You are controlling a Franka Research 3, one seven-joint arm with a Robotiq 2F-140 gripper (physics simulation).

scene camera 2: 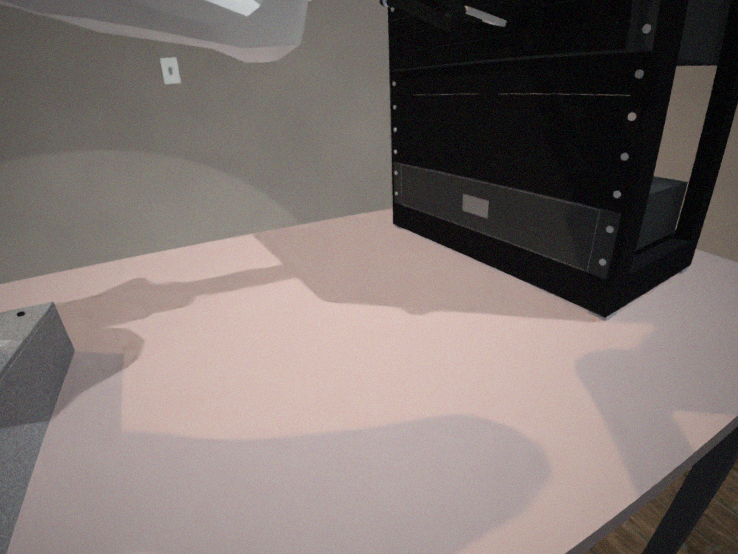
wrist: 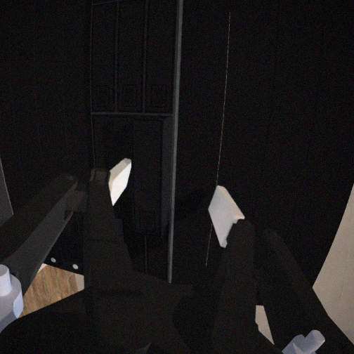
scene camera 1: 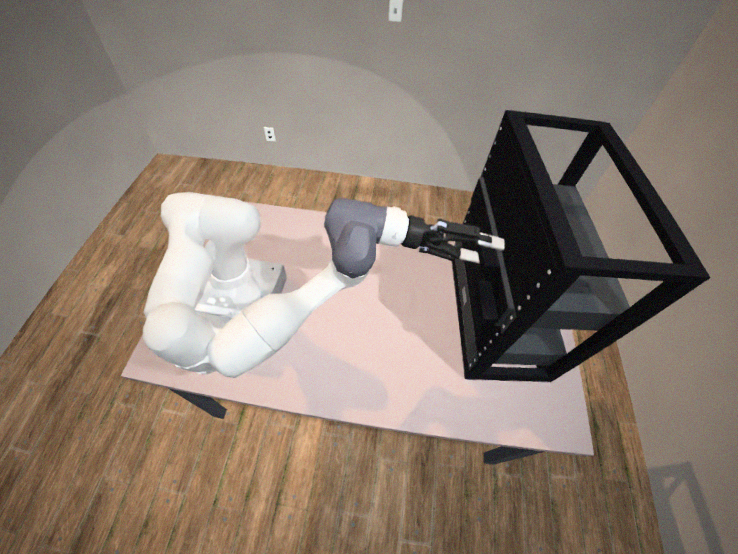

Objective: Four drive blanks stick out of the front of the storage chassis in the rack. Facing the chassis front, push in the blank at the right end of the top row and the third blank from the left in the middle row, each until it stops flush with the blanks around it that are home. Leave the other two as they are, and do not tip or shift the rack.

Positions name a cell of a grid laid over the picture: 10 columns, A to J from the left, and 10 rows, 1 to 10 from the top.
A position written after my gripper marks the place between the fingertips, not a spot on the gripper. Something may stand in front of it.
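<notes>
You'd find my gripper (scene camera 1: G5) in scene camera 1, and my wrist view shows the gripper (wrist: E6) too. There's also a black rack (scene camera 2: H4), and I can see that rack in the wrist view (wrist: C3) and in scene camera 1 (scene camera 1: H5) as well.
</notes>
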